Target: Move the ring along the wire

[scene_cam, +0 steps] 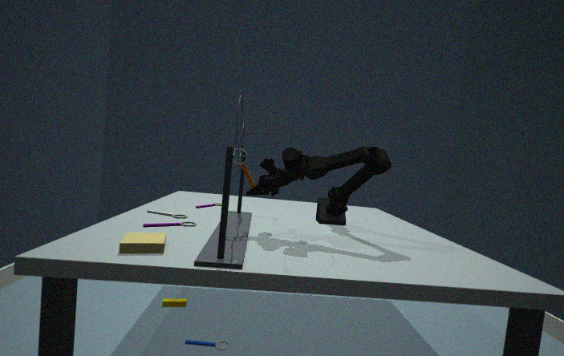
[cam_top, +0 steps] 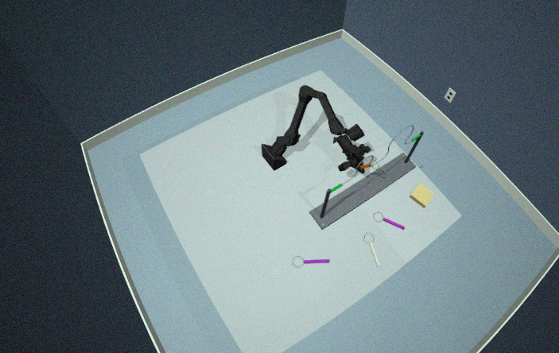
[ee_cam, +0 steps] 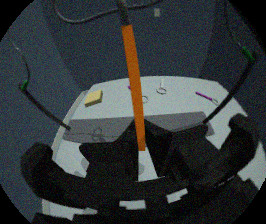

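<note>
My gripper tip is 1 cm short of the orange-handled ring and 9 cm below it. Round my gripper tip: yellow block: 29 cm ahead, 44 cm to the right, 62 cm below; then blue-handled ring: 8 cm ahead, 13 cm to the right, 63 cm below; then white-handled ring: 29 cm ahead, 17 cm to the right, 13 cm below.
</note>
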